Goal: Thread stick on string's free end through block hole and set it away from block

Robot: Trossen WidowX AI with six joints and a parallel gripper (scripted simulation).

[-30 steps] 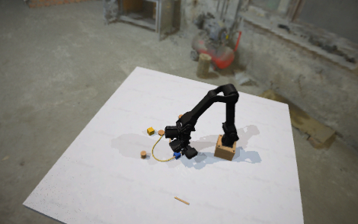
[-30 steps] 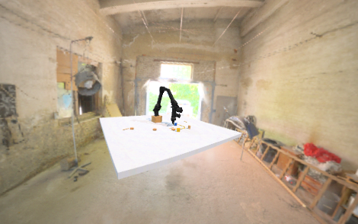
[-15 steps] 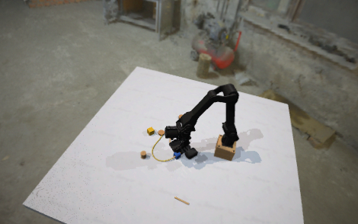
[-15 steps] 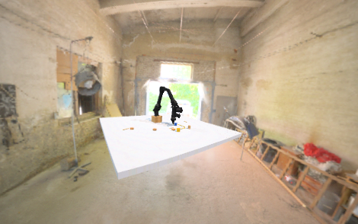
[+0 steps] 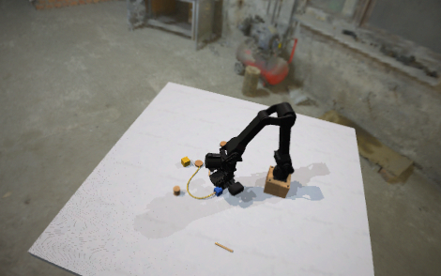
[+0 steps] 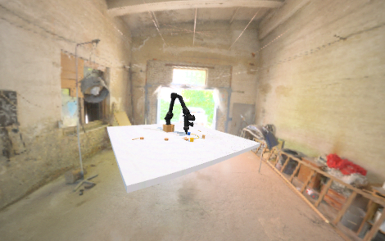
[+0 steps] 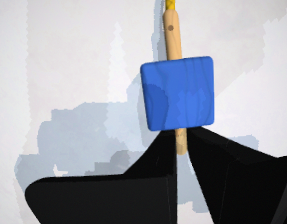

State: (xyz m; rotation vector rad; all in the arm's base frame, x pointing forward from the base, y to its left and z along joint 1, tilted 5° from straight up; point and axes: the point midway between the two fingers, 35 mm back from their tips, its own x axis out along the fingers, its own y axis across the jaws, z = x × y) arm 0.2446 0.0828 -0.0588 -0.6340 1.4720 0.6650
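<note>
Right now my gripper tip is 20 mm short of the blue block, 20 mm to the right of it and 10 mm below it. Also, from my gripper tip: loose stick (70 mm behind, 270 mm to the left); round wooden button (140 mm ahead, 130 mm to the right); yellow cube (210 mm ahead, 110 mm to the right, 10 mm above).
</note>
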